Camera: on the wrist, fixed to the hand. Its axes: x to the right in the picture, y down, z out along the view.
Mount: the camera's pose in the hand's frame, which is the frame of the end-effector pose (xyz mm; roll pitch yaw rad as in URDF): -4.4 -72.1 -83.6 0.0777 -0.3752 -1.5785
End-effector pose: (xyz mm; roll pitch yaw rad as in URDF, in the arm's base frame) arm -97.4 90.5 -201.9 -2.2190 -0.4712 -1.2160
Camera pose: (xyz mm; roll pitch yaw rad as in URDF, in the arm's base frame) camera -137.5 132.1 -107.7 2.6753 -0.4785 0.6317
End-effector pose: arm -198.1 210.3 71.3 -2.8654 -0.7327 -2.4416
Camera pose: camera -114.4 219.9 142.8 2.4817 0.0784 -0.9318
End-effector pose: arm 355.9 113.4 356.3 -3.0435 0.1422 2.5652
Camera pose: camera 314.2 64.7 446.3 -2.9170 0.2732 -2.0995
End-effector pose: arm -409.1 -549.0 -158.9 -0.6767 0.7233 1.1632
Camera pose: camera -316.0 -607.2 -171.0 -0.9811 -0.7151 0.4466
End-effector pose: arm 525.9 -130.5 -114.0 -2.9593 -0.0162 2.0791
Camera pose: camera 480.1 -162.8 -18.8 -3.0818 0.1930 -2.6292
